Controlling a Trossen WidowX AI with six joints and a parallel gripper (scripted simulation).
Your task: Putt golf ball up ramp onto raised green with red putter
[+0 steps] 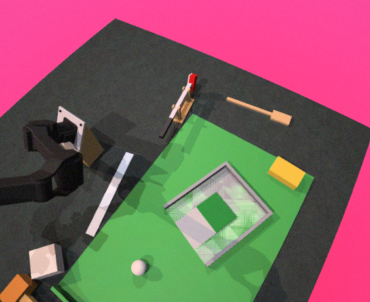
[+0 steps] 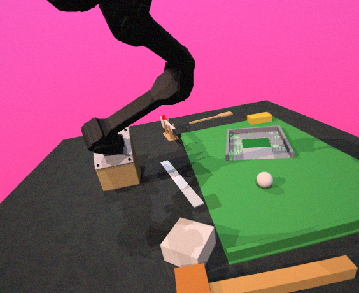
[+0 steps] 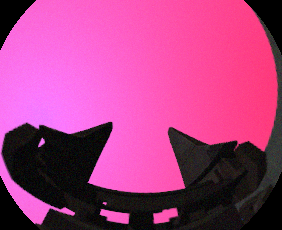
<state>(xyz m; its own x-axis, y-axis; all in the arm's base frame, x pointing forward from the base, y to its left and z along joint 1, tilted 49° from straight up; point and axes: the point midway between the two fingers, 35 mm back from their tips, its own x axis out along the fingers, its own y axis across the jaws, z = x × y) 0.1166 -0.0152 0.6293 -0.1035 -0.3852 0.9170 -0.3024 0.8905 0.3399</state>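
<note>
Right now the white golf ball is 29 cm ahead of my gripper tip, 35 cm to the left of it and 52 cm below it. Round my gripper tip: wooden stand: 5 cm ahead, 86 cm to the left, 51 cm below; white strip: 6 cm ahead, 47 cm to the left, 54 cm below; white cube: 6 cm ahead, 18 cm to the left, 52 cm below.
</note>
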